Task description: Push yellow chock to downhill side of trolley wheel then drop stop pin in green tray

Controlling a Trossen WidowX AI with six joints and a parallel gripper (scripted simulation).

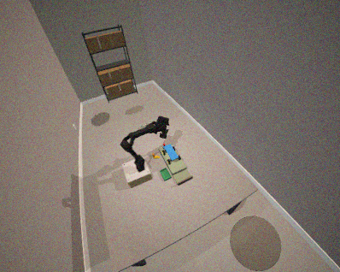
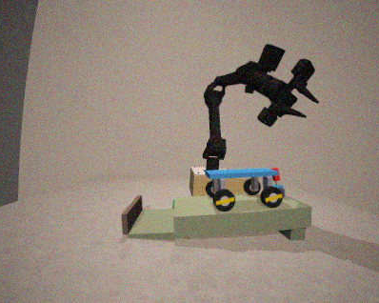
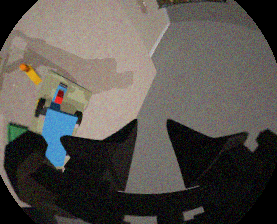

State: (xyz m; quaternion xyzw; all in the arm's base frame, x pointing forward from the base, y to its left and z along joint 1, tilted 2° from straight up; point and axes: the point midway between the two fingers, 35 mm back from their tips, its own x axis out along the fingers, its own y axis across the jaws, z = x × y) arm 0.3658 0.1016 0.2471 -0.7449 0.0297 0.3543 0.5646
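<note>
My gripper tip is now 190 mm past the yellow chock and 300 mm above it. Round my gripper tip: trolley (80 mm behind, 140 mm to the right, 210 mm below); red-headed stop pin (80 mm behind, 20 mm to the right, 190 mm below); green tray (220 mm behind, 240 mm to the right, 330 mm below).
</note>
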